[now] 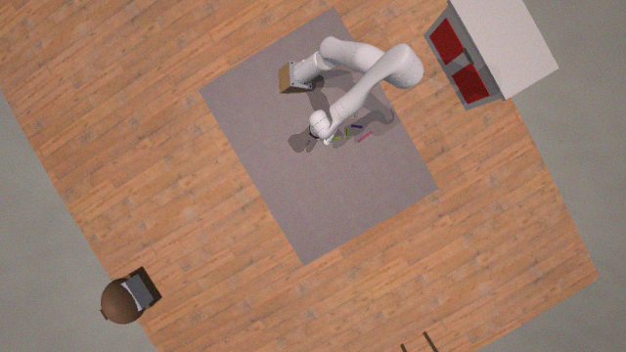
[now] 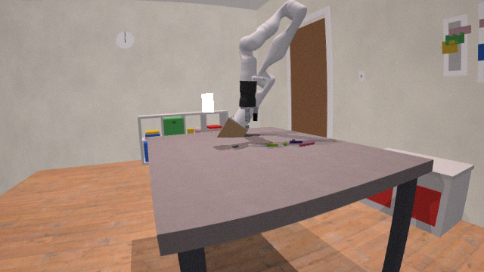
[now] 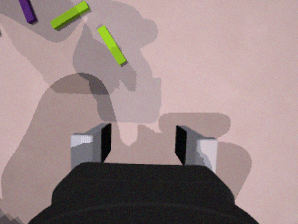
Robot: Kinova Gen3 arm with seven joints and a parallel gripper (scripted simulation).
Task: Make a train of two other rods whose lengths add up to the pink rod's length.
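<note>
The dark grey rod is 12 cm below my hand, 8 cm to the right of it and 1 cm ahead of it. From my hand the other things lie so: pink rod (24 cm to the left, 12 cm below, 8 cm ahead); then purple rod (21 cm to the left, 12 cm below, 1 cm ahead).
</note>
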